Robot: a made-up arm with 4 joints.
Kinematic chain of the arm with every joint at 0, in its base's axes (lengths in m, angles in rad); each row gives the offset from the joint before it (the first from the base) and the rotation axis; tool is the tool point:
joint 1: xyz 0 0 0.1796 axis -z
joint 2: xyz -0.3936 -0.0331 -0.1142 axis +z
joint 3: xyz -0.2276 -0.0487 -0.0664 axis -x
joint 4: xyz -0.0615 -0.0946 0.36 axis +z
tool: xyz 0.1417 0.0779 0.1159
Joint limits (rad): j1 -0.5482..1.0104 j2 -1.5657..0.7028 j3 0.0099..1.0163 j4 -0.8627..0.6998
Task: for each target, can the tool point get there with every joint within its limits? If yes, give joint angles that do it. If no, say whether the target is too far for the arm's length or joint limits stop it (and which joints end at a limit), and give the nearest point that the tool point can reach.
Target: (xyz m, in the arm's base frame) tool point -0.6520 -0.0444 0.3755
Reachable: yes | joints -0.2971 0.2911 0.6072 0.3317
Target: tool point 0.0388 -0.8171 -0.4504
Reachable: no: joint limits stop it (at a limit: joint 1, joint 3, joint 4) | nearest point -0.1937 -0.4374 0.4764 | short by 1.028 m
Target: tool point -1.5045 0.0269 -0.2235
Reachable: no: too far | nearest point -0.8264 0.0148 0.2017 | short by 0.800 m
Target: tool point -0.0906 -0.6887 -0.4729
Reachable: no: joint limits stop it (at a limit: joint 1, joint 3, joint 4) | nearest point -0.2115 -0.4473 0.4764 | short by 0.987 m
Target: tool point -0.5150 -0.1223 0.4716
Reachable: yes | joints -0.2236 0.1950 0.3919 -0.4480
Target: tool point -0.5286 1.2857 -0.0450
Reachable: no: too far | nearest point -0.3406 0.7531 0.2017 | short by 0.616 m
